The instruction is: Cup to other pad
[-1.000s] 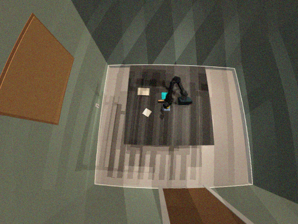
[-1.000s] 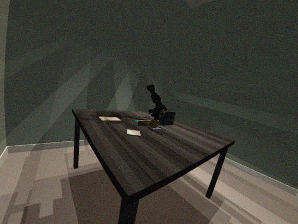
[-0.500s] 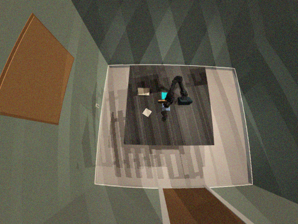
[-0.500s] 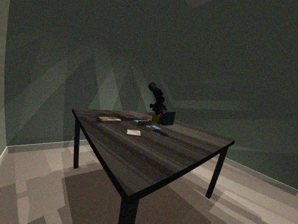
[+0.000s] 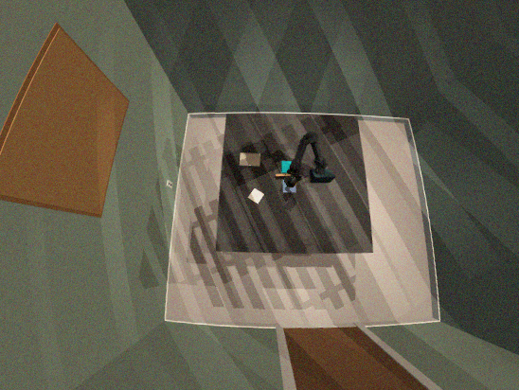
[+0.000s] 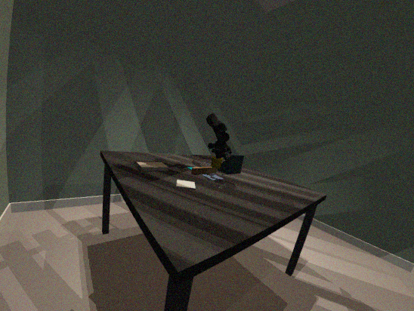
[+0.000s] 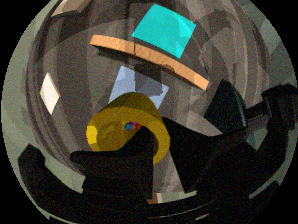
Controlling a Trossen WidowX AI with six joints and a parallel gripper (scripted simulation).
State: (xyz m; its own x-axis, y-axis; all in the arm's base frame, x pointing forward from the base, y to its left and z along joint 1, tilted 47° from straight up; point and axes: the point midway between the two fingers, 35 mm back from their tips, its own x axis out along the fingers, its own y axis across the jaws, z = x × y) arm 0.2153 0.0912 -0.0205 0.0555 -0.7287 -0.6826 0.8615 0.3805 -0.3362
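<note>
The teal pad lies 40 mm ahead of my gripper tip, 160 mm to the right of it and 110 mm below it. From my gripper tip the other things lie so: wooden bar 30 mm ahead, 80 mm to the right, 90 mm below; then light blue pad 30 mm ahead, 10 mm to the left, 110 mm below; then yellow cup 20 mm ahead, 10 mm to the left.
</note>
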